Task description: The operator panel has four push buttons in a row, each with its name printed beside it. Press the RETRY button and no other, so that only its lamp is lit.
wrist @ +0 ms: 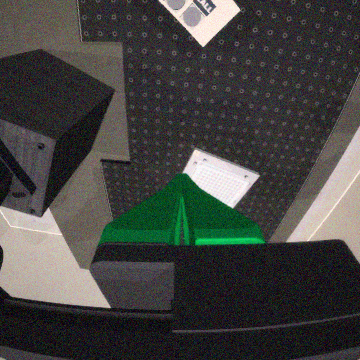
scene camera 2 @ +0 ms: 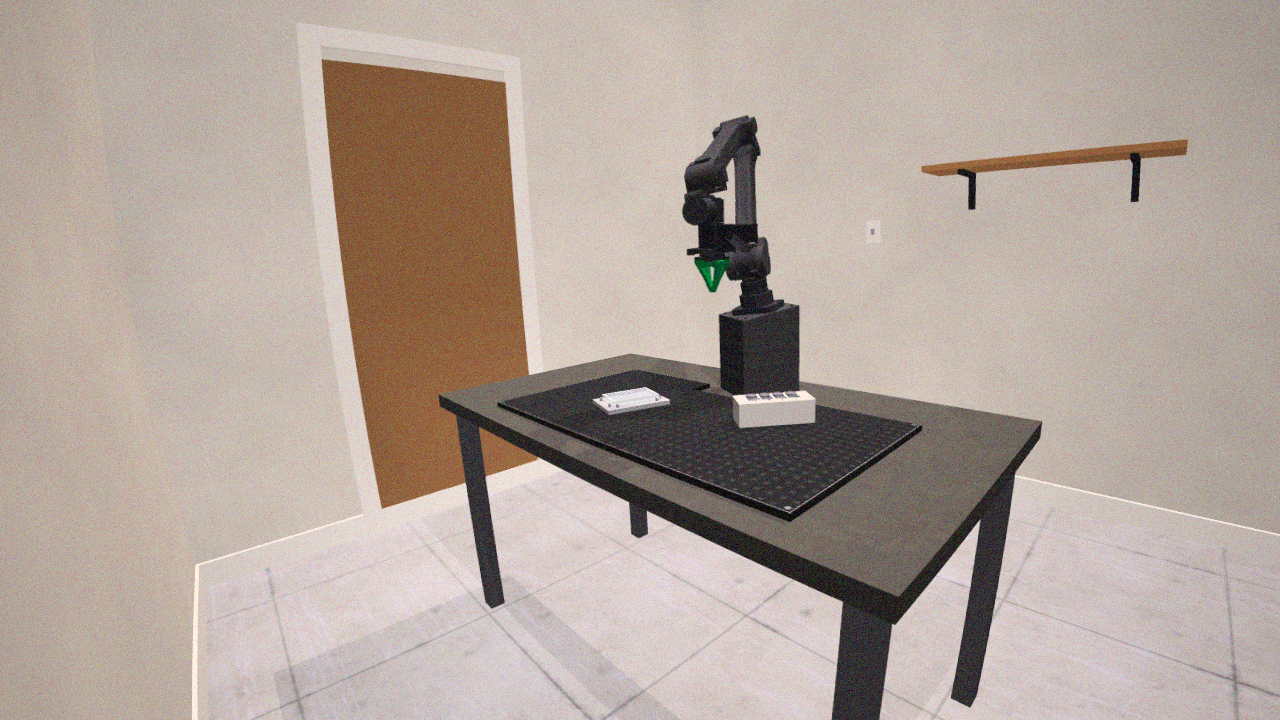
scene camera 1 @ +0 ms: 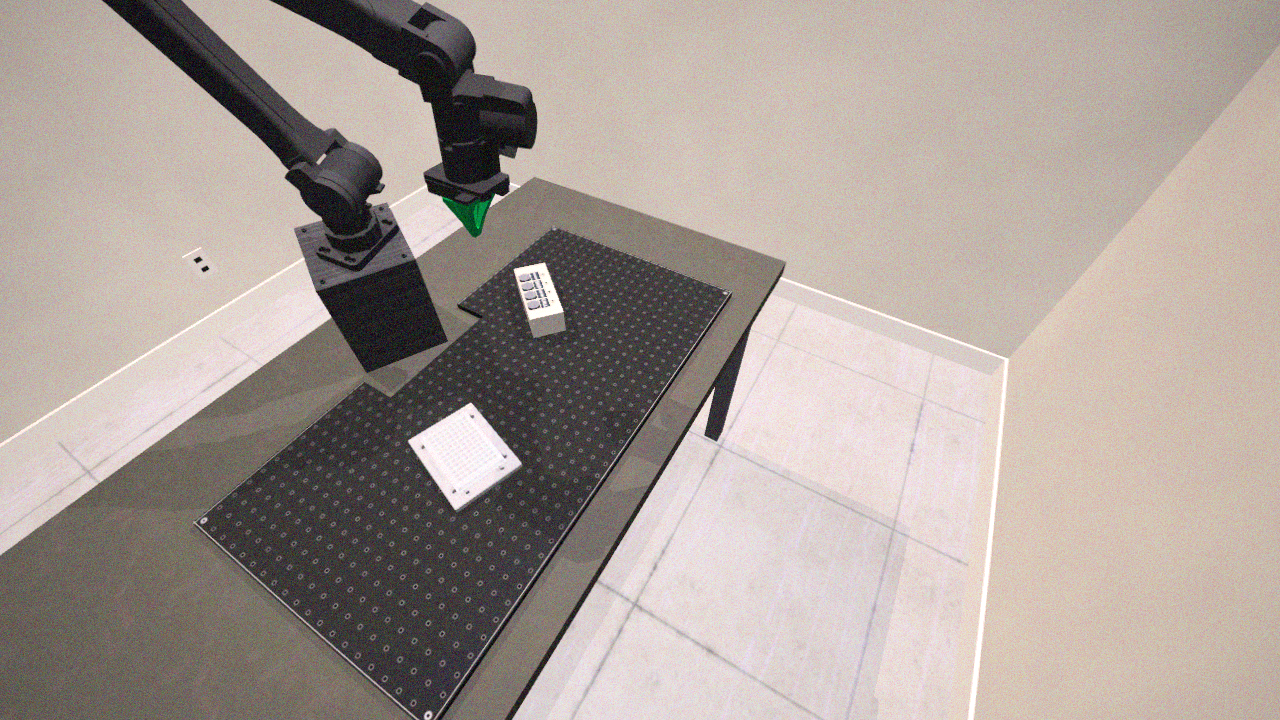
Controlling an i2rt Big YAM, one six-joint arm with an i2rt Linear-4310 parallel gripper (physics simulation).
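Where they show: gripper, between the fingertips: [wrist: 181, 181] [scene camera 2: 712, 292] [scene camera 1: 476, 235]; arm's base, origin of its link: [scene camera 2: 758, 310] [scene camera 1: 359, 242].
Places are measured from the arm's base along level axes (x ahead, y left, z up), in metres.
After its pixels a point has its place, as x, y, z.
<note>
The operator panel [scene camera 1: 548, 321] @[0.301, 0.090, -0.174] [scene camera 2: 775, 412] @[0.277, 0.171, -0.182] [wrist: 210, 31] @[0.286, 0.086, -0.158] is a long white box on the black perforated board. Its grey round buttons stand in a row with dark name labels beside them. In the wrist view its end shows at the top edge, with a label ending in "ALL" beside the end button [wrist: 192, 16] @[0.263, 0.106, -0.155]. The other names are too small or cut off to read, so I cannot tell which button is RETRY. I see no lit lamp. My gripper [scene camera 1: 476, 234] @[0.250, 0.008, 0.069] [scene camera 2: 712, 289] @[0.250, 0.008, 0.069] [wrist: 181, 181] @[0.250, 0.008, 0.069] is shut and empty, its green fingers together, pointing down. It hangs well above the board, apart from the panel.
A white square plate with a gridded raised middle [scene camera 1: 464, 455] @[0.301, -0.223, -0.192] [scene camera 2: 631, 399] @[0.324, -0.186, -0.187] [wrist: 218, 181] @[0.298, -0.203, -0.187] lies on the perforated board [scene camera 1: 358, 537] @[0.218, -0.391, -0.211] [scene camera 2: 787, 483] @[0.533, 0.308, -0.211] [wrist: 225, 100] @[0.313, -0.030, -0.211]. The arm's black base block [scene camera 1: 380, 313] @[0.050, -0.063, -0.099] [scene camera 2: 759, 351] @[0.071, 0.035, -0.096] [wrist: 55, 95] @[0.067, 0.039, -0.098] stands at the board's notch. A wooden shelf [scene camera 2: 1056, 159] is on the wall.
</note>
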